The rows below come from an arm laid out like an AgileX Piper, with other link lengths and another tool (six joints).
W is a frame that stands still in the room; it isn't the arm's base.
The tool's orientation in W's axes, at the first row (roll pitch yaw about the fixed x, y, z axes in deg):
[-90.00, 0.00, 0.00]
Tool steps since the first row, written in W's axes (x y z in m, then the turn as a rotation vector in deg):
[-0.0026, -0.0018, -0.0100, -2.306, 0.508, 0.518]
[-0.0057, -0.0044, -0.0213, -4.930, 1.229, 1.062]
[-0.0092, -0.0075, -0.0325, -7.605, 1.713, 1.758]
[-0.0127, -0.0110, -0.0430, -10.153, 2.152, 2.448]
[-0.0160, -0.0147, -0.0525, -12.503, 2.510, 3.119]
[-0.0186, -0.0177, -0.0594, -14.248, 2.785, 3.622]
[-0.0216, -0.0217, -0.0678, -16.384, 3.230, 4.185]
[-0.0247, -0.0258, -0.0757, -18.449, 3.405, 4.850]
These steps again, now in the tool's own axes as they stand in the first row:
[-0.0026, 0.0100, -0.0018, -2.306, -0.518, 0.508]
[-0.0057, 0.0213, -0.0044, -4.930, -1.062, 1.229]
[-0.0092, 0.0325, -0.0075, -7.605, -1.758, 1.713]
[-0.0127, 0.0430, -0.0110, -10.153, -2.448, 2.152]
[-0.0160, 0.0525, -0.0147, -12.503, -3.119, 2.510]
[-0.0186, 0.0594, -0.0177, -14.248, -3.622, 2.785]
[-0.0216, 0.0678, -0.0217, -16.384, -4.185, 3.230]
[-0.0247, 0.0757, -0.0258, -18.449, -4.850, 3.405]

